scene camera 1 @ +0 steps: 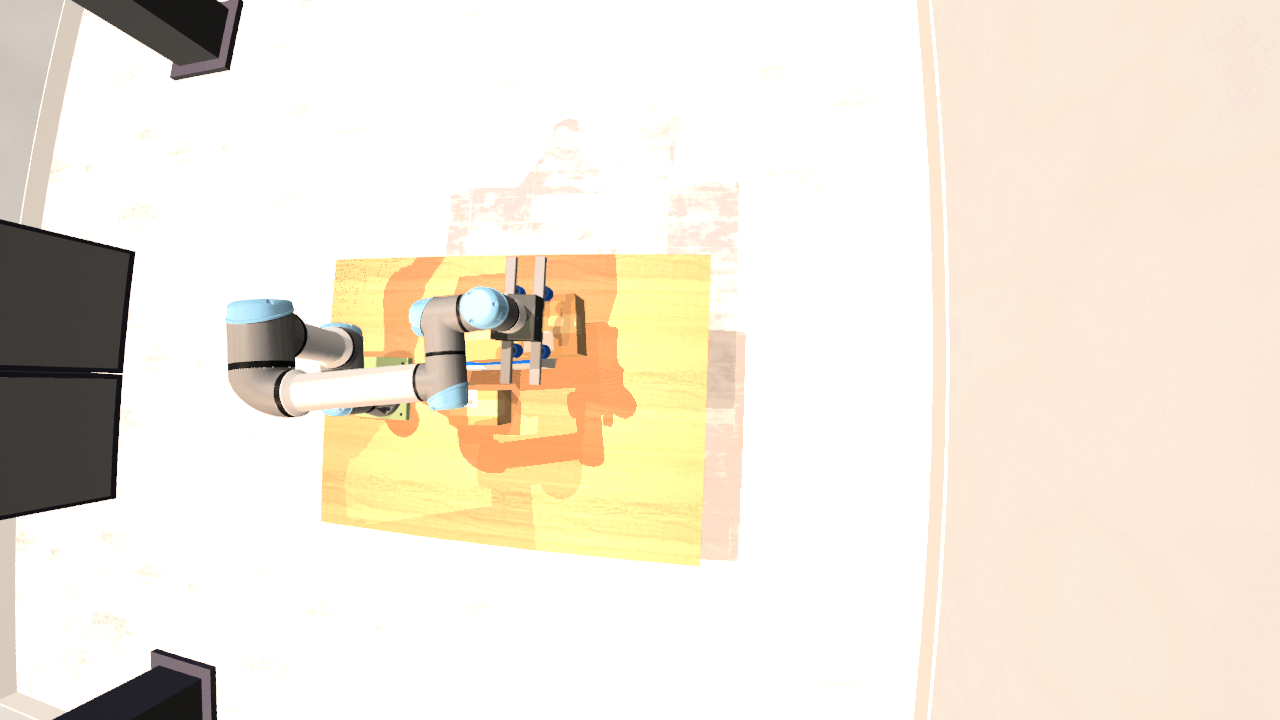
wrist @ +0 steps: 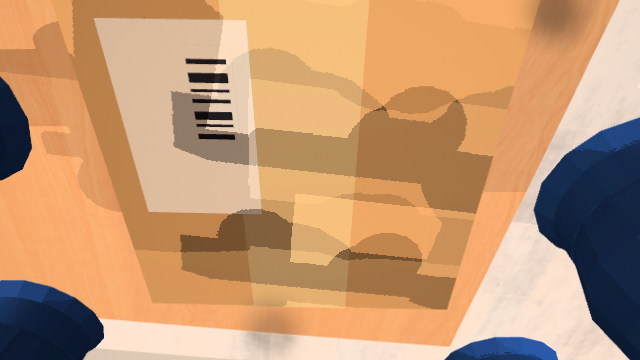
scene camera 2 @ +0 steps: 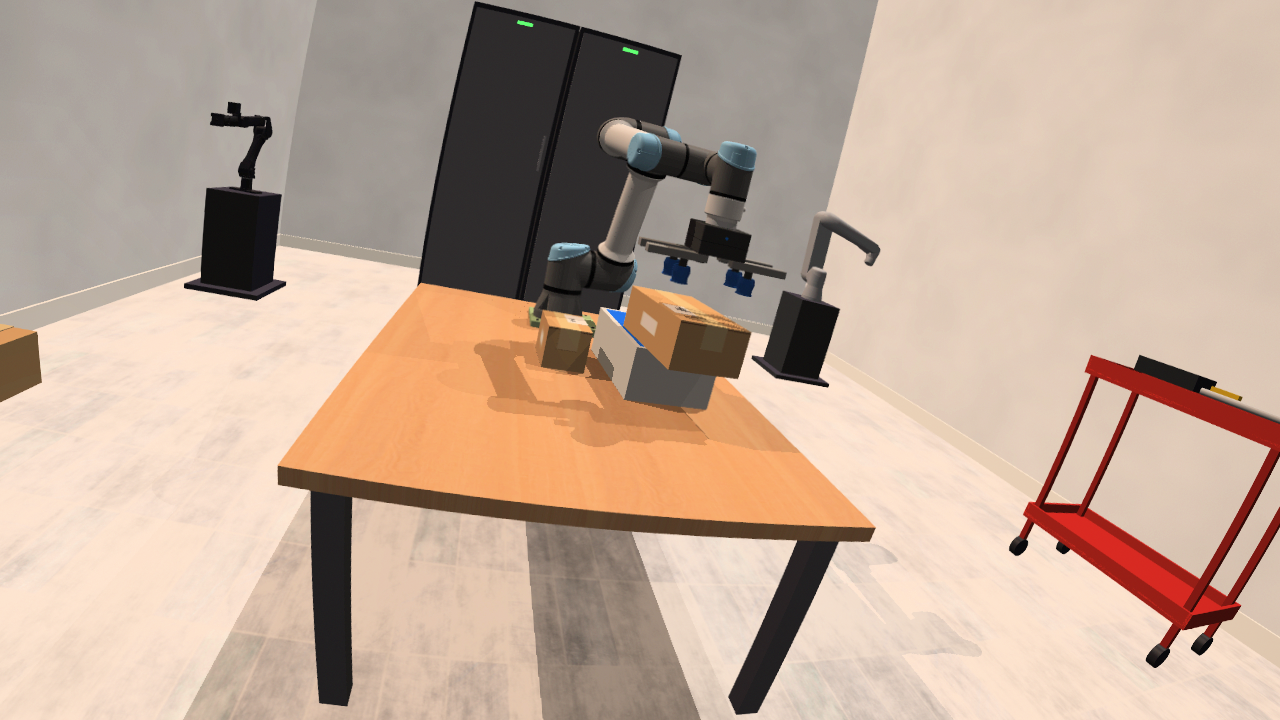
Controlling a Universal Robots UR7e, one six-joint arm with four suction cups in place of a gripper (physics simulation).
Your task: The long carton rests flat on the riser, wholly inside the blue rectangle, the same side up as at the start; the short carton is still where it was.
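Frame: origin at the arm's base, x back, y right, z up, level; metres.
Seen in the pictures: hand, its tool point: (wrist: 279, 269) (scene camera 2: 706, 284).
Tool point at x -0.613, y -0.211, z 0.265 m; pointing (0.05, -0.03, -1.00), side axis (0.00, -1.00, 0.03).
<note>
A point is followed by its place in that frame.
The long carton (scene camera 1: 565, 324) @[z 0.200, x -0.680, y -0.217 m] (scene camera 2: 687, 331) @[z 0.181, x -0.714, y -0.162 m] (wrist: 305, 170) @[z 0.201, x -0.623, y -0.216 m] lies on the grey riser (scene camera 2: 662, 380) @[z 0.036, x -0.580, y -0.183 m], its broad face with the barcode label up. Its near end juts out beyond the riser in scene camera 2. Part of the blue marking (scene camera 2: 618, 317) (scene camera 1: 512, 364) shows along the carton's side; the rest is hidden, so I cannot see all its edges. The short carton (scene camera 1: 490, 407) @[z 0.081, x -0.429, y 0.015 m] (scene camera 2: 564, 342) @[z 0.048, x -0.451, y 0.025 m] stands on the table beside the riser. My suction gripper (scene camera 1: 531, 322) @[z 0.265, x -0.613, y -0.211 m] (scene camera 2: 707, 274) @[z 0.265, x -0.613, y -0.211 m] is open, with nothing on its four blue cups. It hangs above the long carton with a visible gap.
The wooden table (scene camera 1: 626, 501) @[z -0.019, x -0.826, y 0.278 m] (scene camera 2: 501, 447) @[z -0.019, x -0.894, y 0.151 m] carries the arm's base. Two dark cabinets (scene camera 2: 501, 152) stand behind it. A red cart (scene camera 2: 1118, 555) stands on the right. Two pedestals (scene camera 2: 239, 237) (scene camera 2: 799, 335) bear other arms. Another carton (scene camera 2: 17, 362) shows at the far left.
</note>
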